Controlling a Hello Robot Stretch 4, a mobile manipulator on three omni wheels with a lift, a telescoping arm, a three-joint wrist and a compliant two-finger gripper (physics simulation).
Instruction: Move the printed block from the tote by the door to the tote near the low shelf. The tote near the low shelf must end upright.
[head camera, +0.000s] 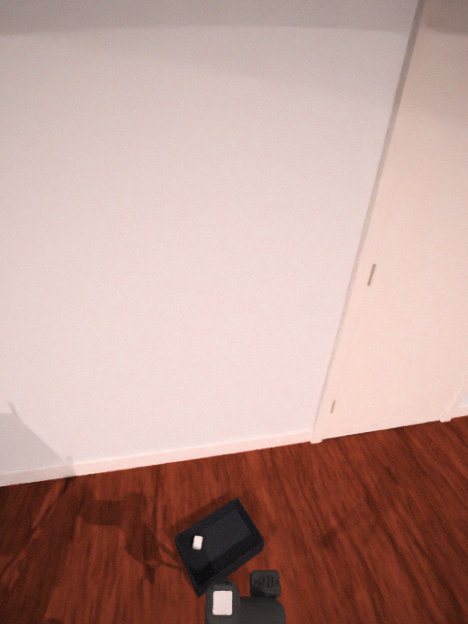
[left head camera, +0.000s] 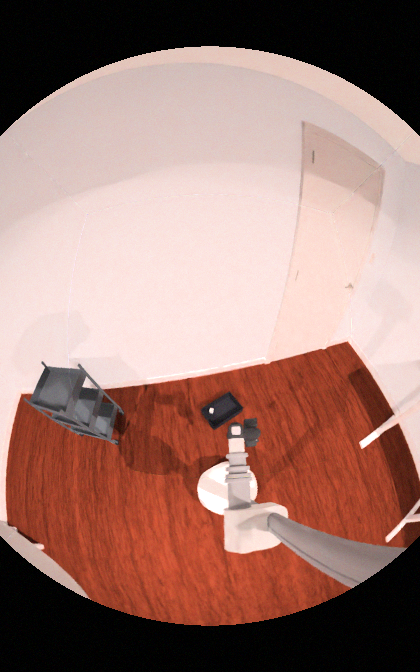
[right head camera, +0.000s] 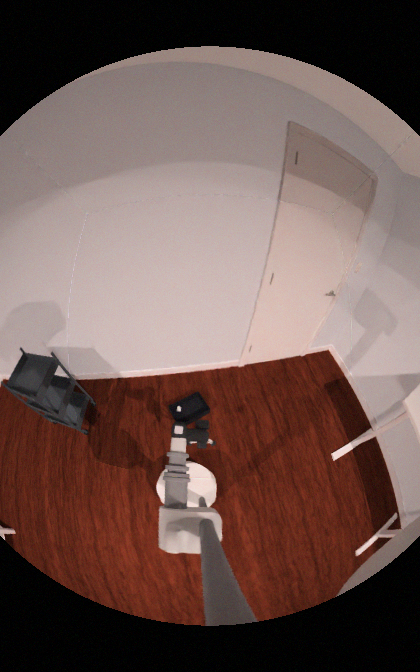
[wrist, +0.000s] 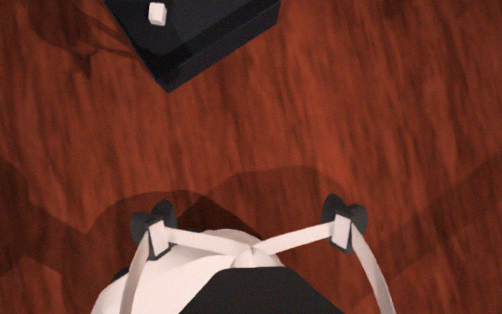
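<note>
The small white printed block lies inside the black tote by the door, near one end. That tote stands upright on the floor. My gripper is open and empty, pointing down above the floor; in the wrist view the tote is ahead of its fingers, at the upper left, and not touched. In the head view the wrist hides the fingers and overlaps the tote's near corner. The tote near the low shelf does not show in these views.
A grey three-tier cart stands left of the tote, near the wall. The door is at the right. White table legs stand at the right side. My round white base is below the arm.
</note>
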